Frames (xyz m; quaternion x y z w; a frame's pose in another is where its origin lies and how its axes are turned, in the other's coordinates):
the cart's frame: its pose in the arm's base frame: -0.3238 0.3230 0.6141 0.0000 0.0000 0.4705 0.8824
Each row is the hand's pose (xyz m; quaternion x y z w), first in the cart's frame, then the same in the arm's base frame.
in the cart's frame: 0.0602 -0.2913 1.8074 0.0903 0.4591 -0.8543 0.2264
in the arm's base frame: -0.0484 0.2107 2.4215 -0.1363 0.4476 -0.6473 0.6017
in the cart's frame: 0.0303 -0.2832 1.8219 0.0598 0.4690 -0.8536 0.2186
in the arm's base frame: -0.0718 0.1903 2.4360 -0.1679 0.4420 -0.6504 0.5945
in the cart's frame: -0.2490 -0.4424 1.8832 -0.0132 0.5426 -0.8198 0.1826
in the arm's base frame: -0.0952 -0.1303 2.4973 -0.2669 0.4726 -0.6375 0.5468
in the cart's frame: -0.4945 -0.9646 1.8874 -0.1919 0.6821 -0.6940 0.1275
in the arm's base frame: 0.2016 -0.6251 2.5015 -0.4903 0.5116 -0.5524 0.4390
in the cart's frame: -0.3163 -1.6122 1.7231 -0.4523 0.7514 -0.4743 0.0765
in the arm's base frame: 0.8386 -0.8380 2.3372 -0.7526 0.4502 -0.3825 0.2907
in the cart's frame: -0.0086 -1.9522 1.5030 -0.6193 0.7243 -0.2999 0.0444
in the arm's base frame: 1.2924 -0.7720 2.1171 -0.8872 0.3477 -0.2437 0.1803
